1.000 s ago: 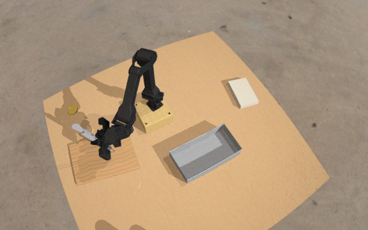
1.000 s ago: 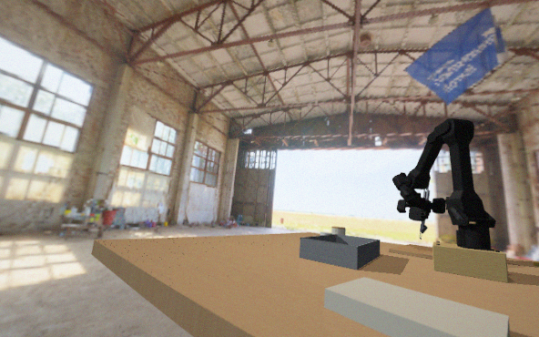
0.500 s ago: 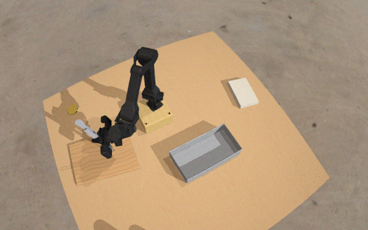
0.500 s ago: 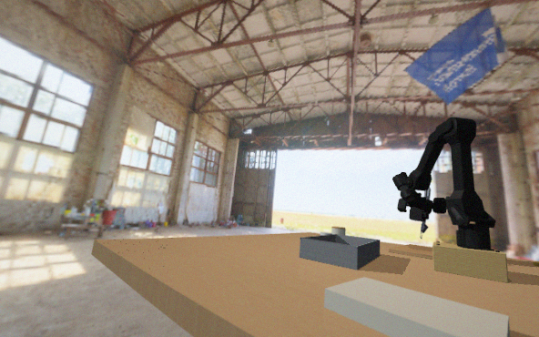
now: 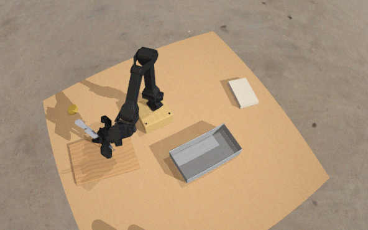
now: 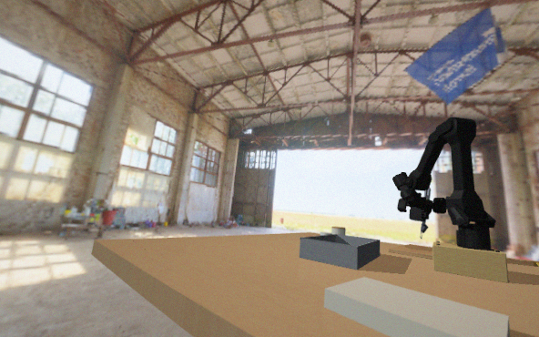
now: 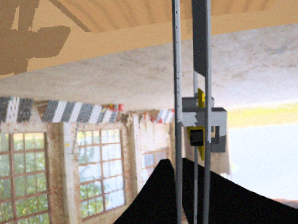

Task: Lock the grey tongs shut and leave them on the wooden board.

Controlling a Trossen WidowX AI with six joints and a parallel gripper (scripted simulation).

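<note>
The wooden board lies 17 cm below my gripper tip. Also, from my gripper tip: grey roasting tin 30 cm ahead, 42 cm to the left, 15 cm below; then pale flat block 16 cm ahead, 84 cm to the left, 16 cm below.
</note>
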